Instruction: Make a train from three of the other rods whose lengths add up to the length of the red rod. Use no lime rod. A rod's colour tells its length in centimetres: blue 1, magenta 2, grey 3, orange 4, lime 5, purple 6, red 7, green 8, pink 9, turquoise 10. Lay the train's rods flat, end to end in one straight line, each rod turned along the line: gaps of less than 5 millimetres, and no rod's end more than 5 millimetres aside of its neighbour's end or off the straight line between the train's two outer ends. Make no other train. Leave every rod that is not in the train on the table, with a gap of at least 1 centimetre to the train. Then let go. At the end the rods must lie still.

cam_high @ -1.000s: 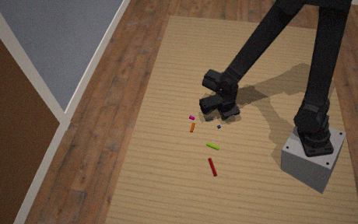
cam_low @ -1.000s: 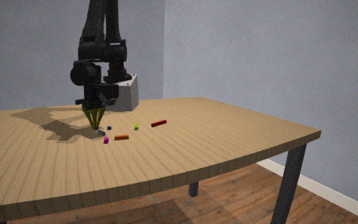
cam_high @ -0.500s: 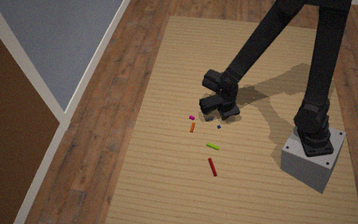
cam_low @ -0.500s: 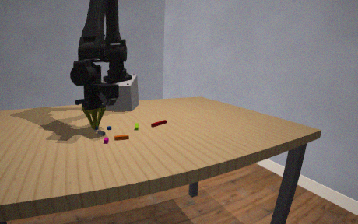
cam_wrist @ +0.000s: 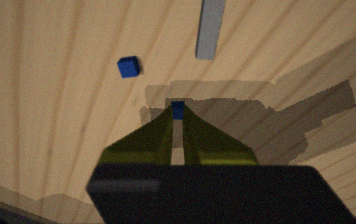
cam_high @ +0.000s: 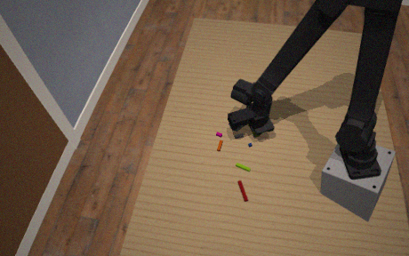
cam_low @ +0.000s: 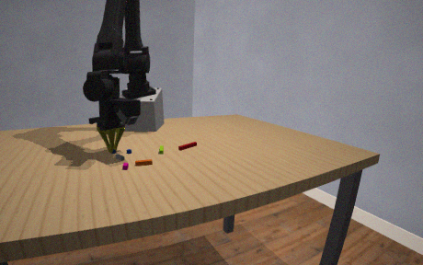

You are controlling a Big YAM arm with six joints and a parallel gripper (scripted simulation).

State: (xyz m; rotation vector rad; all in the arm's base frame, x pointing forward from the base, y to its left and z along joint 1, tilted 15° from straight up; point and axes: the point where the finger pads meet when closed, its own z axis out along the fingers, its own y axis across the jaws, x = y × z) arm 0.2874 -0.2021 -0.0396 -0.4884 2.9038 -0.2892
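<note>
My hand is 210 mm to the right of the red rod and 70 mm short of it. The rest, counted from my hand: orange rod: 130 mm ahead, 40 mm to the left; magenta rod: 130 mm ahead, 10 mm to the right; grey rod: 60 mm ahead.
</note>
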